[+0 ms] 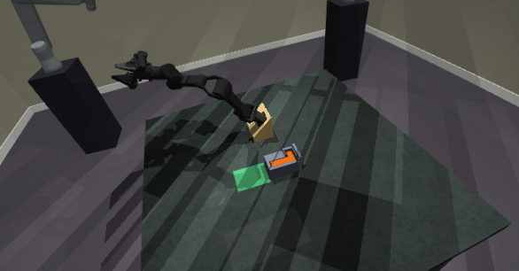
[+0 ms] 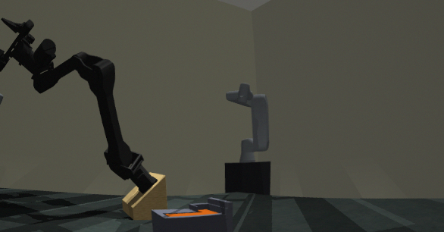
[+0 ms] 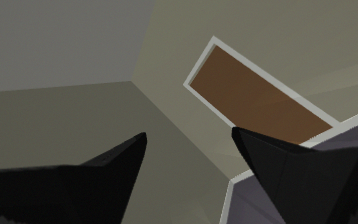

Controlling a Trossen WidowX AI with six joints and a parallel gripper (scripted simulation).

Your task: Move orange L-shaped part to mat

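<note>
My gripper tip is now 23 cm short of the orange L-shaped part, 59 cm to the right of it and 48 cm above it. The rest, counted from my gripper tip: green mat 24 cm ahead, 43 cm to the left, 54 cm below.
</note>
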